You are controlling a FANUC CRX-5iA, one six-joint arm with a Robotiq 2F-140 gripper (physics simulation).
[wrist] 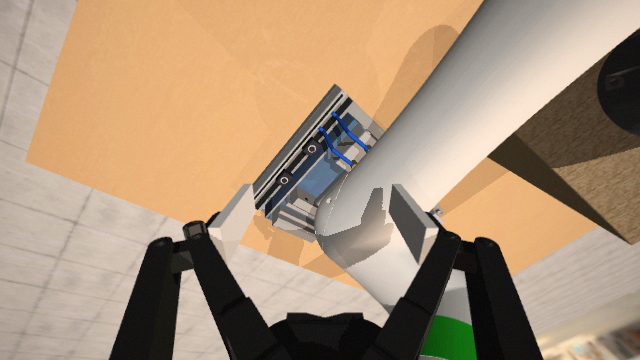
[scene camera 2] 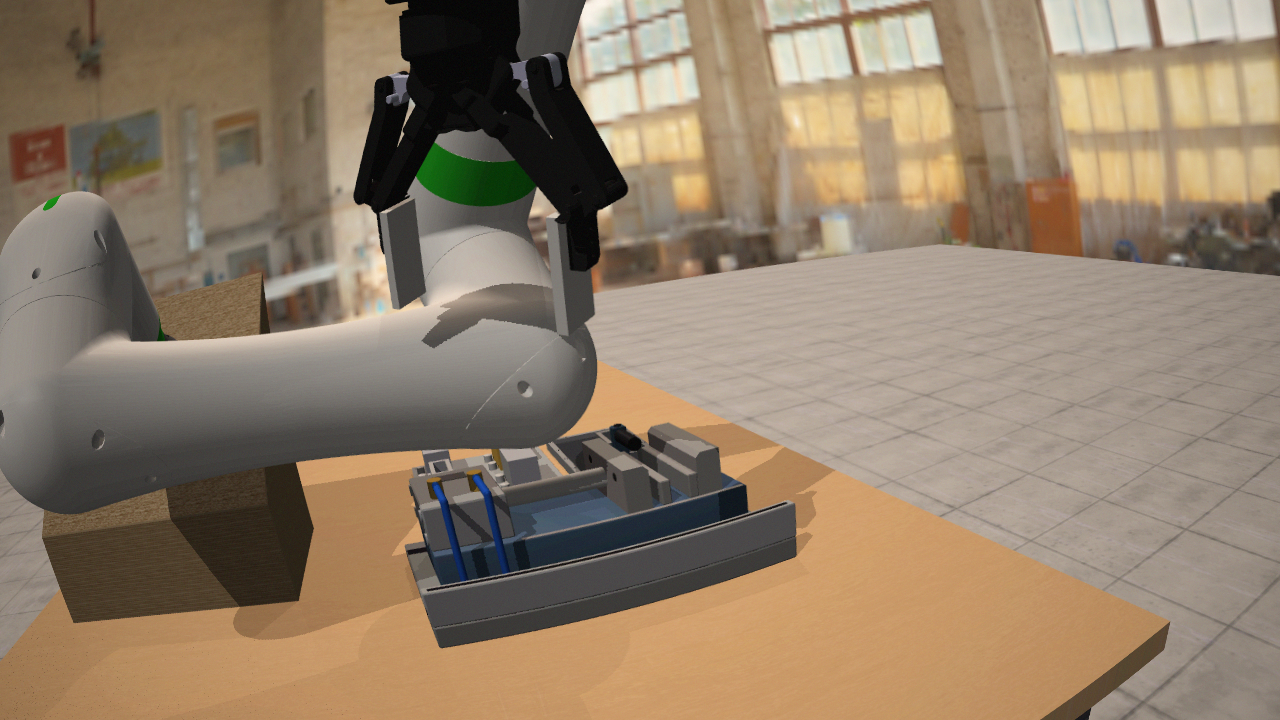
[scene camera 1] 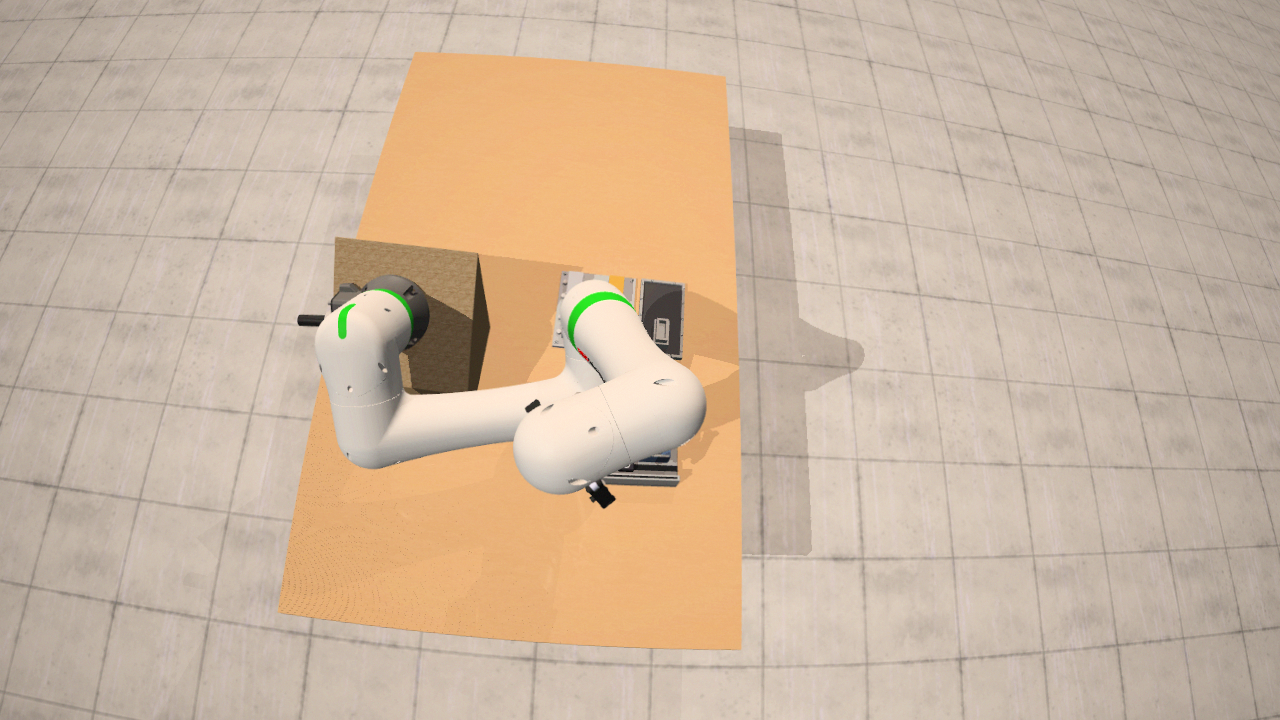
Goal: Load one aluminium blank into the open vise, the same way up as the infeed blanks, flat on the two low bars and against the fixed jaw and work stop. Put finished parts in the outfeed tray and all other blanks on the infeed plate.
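My gripper [scene camera 2: 487,268] [wrist: 322,198] is wide open and empty, high above the table; in scene camera 1 it is mostly hidden under the arm. The blue vise [scene camera 2: 572,528] [wrist: 322,176] stands below it, partly covered by the arm in the wrist view. Its jaws stand apart; the fixed jaw [scene camera 2: 693,452] is at the right in scene camera 2, near a black work stop [scene camera 2: 624,437]. No blank shows between them. The light infeed plate [scene camera 1: 559,313] is partly hidden; a pale grey blank [scene camera 2: 519,465] stands on it. The dark outfeed tray [scene camera 1: 662,300] holds a grey finished part [scene camera 1: 662,331].
The arm's own white links [scene camera 1: 474,416] [scene camera 2: 295,385] [wrist: 450,125] pass low over the vise and the infeed plate. A brown base block [scene camera 1: 447,313] [scene camera 2: 179,564] carries the arm. A yellow block [scene camera 1: 615,282] is on the infeed plate. A grey rail [scene camera 2: 617,573] fronts the vise, with blue hoses [scene camera 2: 447,528] beside it.
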